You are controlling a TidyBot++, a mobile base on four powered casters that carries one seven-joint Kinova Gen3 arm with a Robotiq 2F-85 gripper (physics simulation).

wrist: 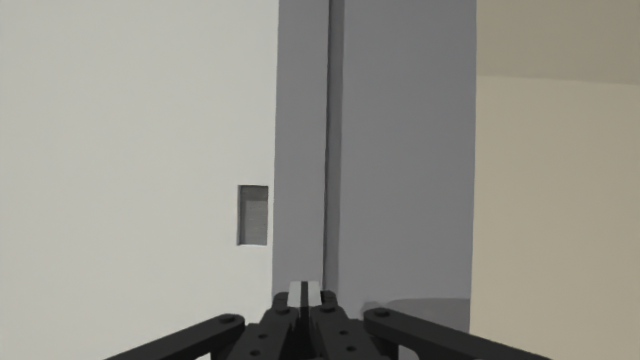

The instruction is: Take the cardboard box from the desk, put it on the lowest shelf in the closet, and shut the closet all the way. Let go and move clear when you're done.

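Frame: origin at the arm's base, x ahead, y left, z up, level; centimetres.
Where they show: gripper, between the fingertips: (pixel 305 301).
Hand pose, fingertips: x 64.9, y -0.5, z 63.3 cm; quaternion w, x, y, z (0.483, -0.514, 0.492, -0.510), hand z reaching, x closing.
Note:
Things, the pixels of their top centre, and the offset from my fingertips. "spot": a spot on its surface instead.
- closet's white door panel, a spot on its surface: (pixel 135 150) spot: dx +30.6, dy +23.3, dz +9.3 cm
- recessed rectangular grey handle, a spot on its surface: (pixel 255 220) spot: dx +28.8, dy +6.4, dz +0.3 cm
The closet's white door panel (pixel 135 150) fills the left side of the wrist view. A recessed rectangular grey handle (pixel 255 220) sits near the panel's right edge. A grey upright frame (pixel 407 150) stands to the right of the panel, with a narrow dark vertical groove in it. My gripper (pixel 305 301) is shut and empty at the bottom middle of the view, in front of the grey frame and to the lower right of the handle, apart from the handle. The cardboard box, the desk and the closet's lowest shelf do not show in this view.
A beige wall (pixel 557 200) stands to the right of the grey frame, with a darker beige band above it. A soft shadow lies on the lower part of the grey frame, to the right of my fingers.

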